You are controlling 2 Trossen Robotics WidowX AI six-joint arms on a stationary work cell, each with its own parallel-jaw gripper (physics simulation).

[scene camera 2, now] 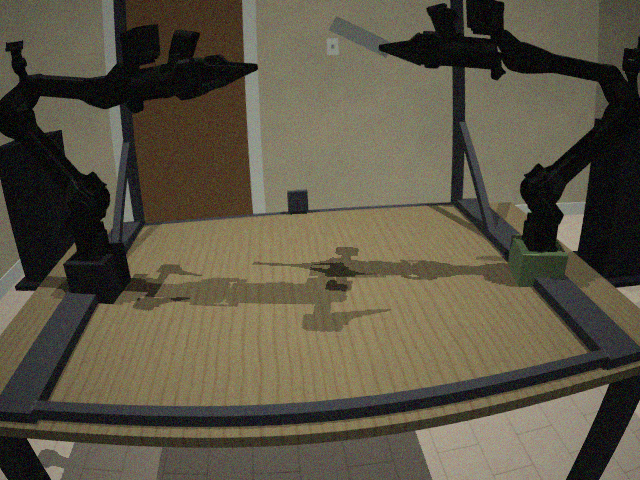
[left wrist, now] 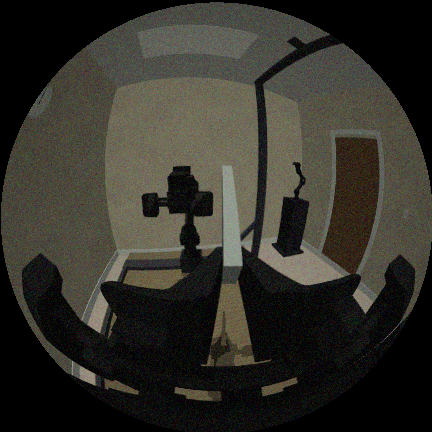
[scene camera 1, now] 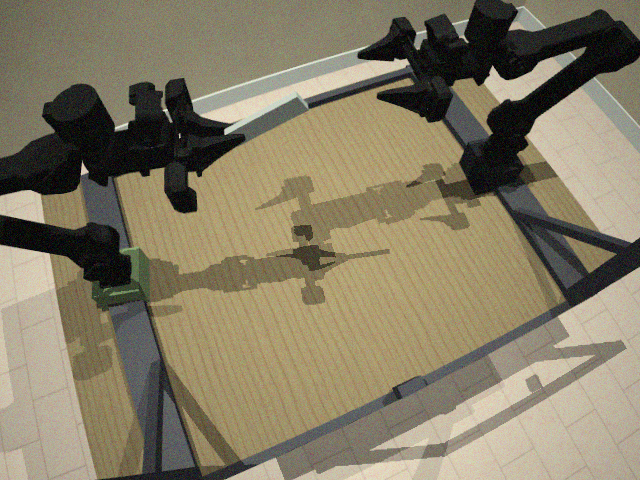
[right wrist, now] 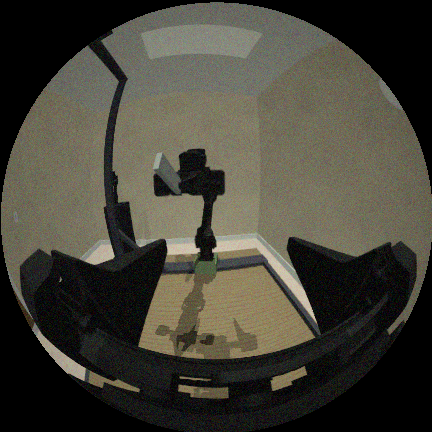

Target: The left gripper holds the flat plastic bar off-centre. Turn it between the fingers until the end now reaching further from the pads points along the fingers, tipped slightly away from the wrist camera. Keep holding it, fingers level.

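Pixels of known places: left gripper, fingertip midpoint: (scene camera 2: 379,47) (left wrist: 229,252) (scene camera 1: 244,133) (right wrist: 175,185); right gripper, fingertip midpoint: (scene camera 2: 252,68) (left wrist: 168,211) (scene camera 1: 367,74) (right wrist: 228,245); left arm's base at its link origin: (scene camera 2: 539,244) (scene camera 1: 115,271) (right wrist: 205,257); right arm's base at its link origin: (scene camera 2: 93,253) (left wrist: 190,253) (scene camera 1: 496,154).
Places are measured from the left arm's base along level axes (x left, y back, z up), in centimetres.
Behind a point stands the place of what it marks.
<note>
The pale grey flat bar (scene camera 1: 268,113) {y -35.7, x -0.8, z 39.7 cm} (scene camera 2: 356,36) {y -36.0, x 0.2, z 38.0 cm} (left wrist: 231,215) {y -32.8, x -0.4, z 38.4 cm} (right wrist: 167,172) {y -37.3, x 0.1, z 38.6 cm} is pinched near one end between the fingertips of my left gripper (scene camera 1: 235,130) {y -32.2, x -0.3, z 36.0 cm} (scene camera 2: 381,48) {y -32.2, x -0.3, z 36.0 cm} (left wrist: 229,252) {y -32.2, x -0.3, z 36.0 cm}, which is shut on it. The fingers look about level in scene camera 2. The bar's longer end reaches forward beyond the tips and slopes upward, towards the side where the wrist camera sits. In the left wrist view the bar stands on edge, its long end up and its short end low between the fingers. My right gripper (scene camera 1: 369,74) {y -51.7, x 10.3, z 33.2 cm} (scene camera 2: 256,67) {y -51.7, x 10.3, z 33.2 cm} (right wrist: 228,245) {y -51.7, x 10.3, z 33.2 cm} is wide open and empty.
Both grippers are high above the wooden table (scene camera 1: 336,330) {y -42.8, x -17.8, z -6.7 cm} (scene camera 2: 310,366) {y -41.1, x 29.6, z -6.7 cm}, facing each other with a gap between them. Dark frame rails edge the table, with upright posts (scene camera 2: 458,93) {y -12.5, x -39.2, z 24.5 cm} at its far corners. The left arm's base is green (scene camera 1: 139,273) {y -5.0, x -1.0, z -0.4 cm} (scene camera 2: 537,266) {y -1.5, x 5.0, z -2.3 cm}.
</note>
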